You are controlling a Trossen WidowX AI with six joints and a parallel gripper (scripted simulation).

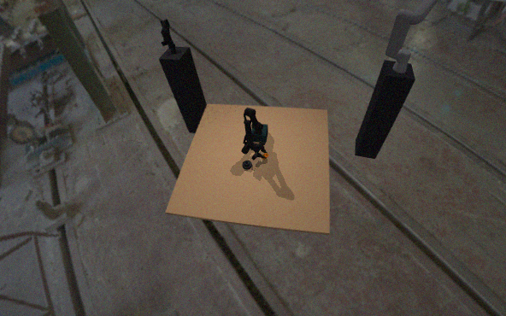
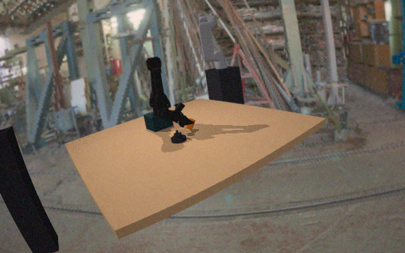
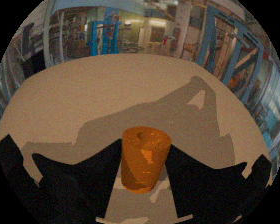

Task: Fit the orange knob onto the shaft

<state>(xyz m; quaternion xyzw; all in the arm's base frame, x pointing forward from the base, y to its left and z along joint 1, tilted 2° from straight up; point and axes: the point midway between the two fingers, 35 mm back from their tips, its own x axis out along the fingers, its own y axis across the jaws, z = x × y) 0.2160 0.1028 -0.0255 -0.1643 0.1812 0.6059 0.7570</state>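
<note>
Now: gripper tip 2 cm to the left of the orange knob and 1 cm above it. The rest, counted from my gripper tip: pedestal: 15 cm to the right, 10 cm ahead, 1 cm below.
</note>
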